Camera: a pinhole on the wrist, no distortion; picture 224 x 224 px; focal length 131.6 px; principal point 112.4 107.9 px. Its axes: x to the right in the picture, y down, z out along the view. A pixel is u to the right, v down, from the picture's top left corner.
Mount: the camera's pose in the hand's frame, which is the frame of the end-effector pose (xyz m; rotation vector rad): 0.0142 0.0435 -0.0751 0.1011 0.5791 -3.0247
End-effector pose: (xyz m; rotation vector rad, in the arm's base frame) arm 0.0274 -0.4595 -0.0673 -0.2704 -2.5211 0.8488
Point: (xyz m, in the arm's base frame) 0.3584 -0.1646 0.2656
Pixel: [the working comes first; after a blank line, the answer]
In the camera's frame: 0.1221 0.1690 -0.4333

behind the camera
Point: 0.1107 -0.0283 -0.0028
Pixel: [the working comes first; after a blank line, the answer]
In the camera's frame: -0.0702 -0.1502 -0.3188

behind the camera
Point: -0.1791 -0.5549 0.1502
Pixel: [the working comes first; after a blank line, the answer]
In the camera's frame: -0.2070 0.2297 0.1521

outside the picture
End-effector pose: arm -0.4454 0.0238 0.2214 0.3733 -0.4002 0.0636
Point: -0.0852 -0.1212 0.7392
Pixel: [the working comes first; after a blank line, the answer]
In the camera's frame: -0.5506 -0.0776 0.3964

outside the picture
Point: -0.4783 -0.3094 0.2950
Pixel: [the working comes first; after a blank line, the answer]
In the camera's frame: 0.0060 0.1997 0.3732

114.5 178.3
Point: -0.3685 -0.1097 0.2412
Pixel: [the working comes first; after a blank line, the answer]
In the camera's frame: -0.0662 0.1222 0.1644

59.4 205.7
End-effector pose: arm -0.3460 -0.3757 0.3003 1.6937 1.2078 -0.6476
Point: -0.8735 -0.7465 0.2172
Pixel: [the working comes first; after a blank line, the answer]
In the camera's frame: 0.3000 0.3231 0.5784

180.7 181.4
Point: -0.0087 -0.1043 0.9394
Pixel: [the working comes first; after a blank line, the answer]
In the camera's frame: 0.2993 -0.3196 -0.5480

behind the camera
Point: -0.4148 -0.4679 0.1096
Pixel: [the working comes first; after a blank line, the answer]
In the camera's frame: -0.0852 0.0783 0.2763

71.8 145.2
